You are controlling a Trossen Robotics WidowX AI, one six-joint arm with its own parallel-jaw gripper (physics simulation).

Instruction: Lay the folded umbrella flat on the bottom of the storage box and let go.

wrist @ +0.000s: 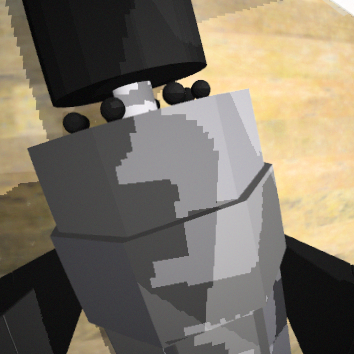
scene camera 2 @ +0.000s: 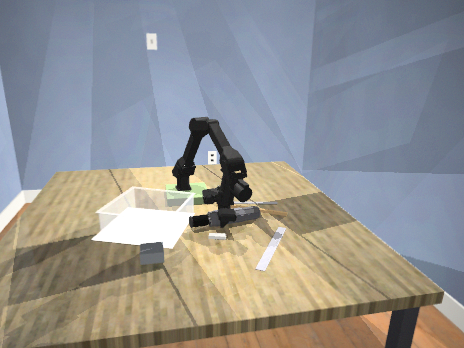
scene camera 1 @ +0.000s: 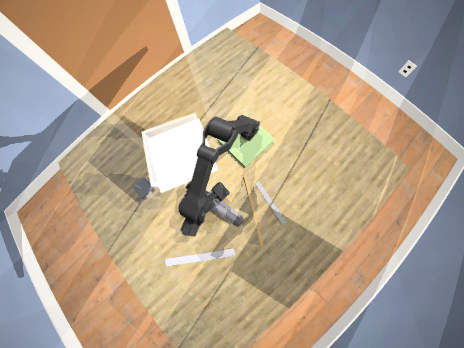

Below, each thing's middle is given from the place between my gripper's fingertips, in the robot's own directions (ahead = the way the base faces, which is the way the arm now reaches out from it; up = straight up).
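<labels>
The storage box (scene camera 2: 145, 215) is what I'm measuring from, and my gripper is 26 cm to the left of it, 4 cm below it and 6 cm past it.
</labels>
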